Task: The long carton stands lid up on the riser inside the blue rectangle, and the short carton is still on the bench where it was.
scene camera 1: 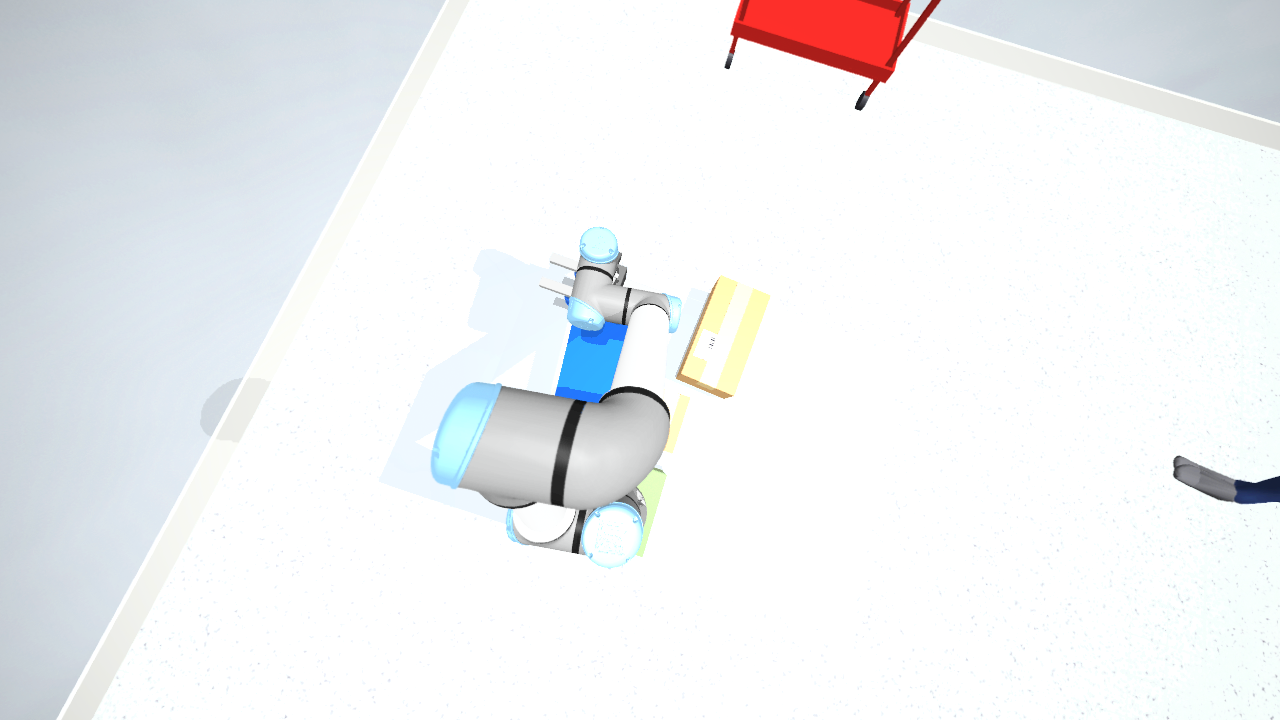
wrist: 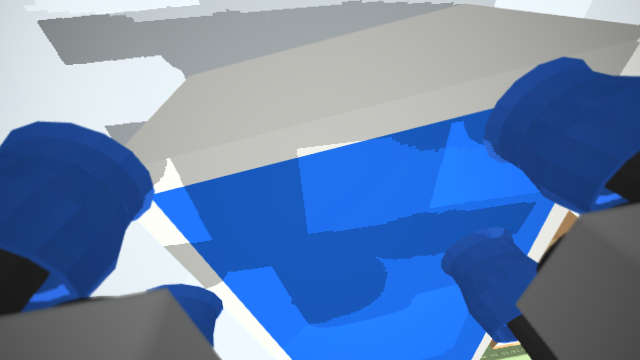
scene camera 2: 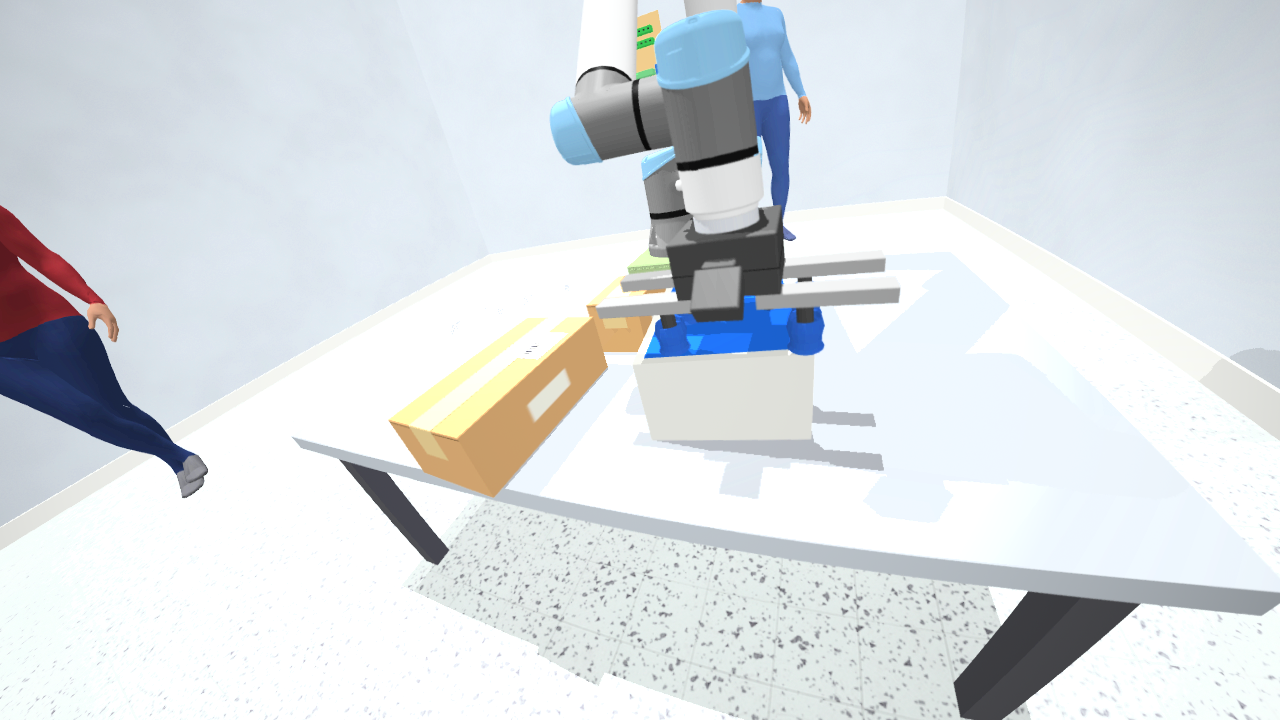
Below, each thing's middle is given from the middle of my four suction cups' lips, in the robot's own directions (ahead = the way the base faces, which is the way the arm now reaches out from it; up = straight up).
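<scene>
The long carton [scene camera 2: 476, 427] has my suction cup 36 cm to the left of it and 9 cm above it. The short carton [scene camera 2: 626, 334] is 9 cm below my suction cup, 24 cm to the right of it and 27 cm behind it. As for the white riser [scene camera 2: 738, 381], it is 3 cm to the right of my suction cup, 14 cm behind it and 9 cm below it.
</scene>
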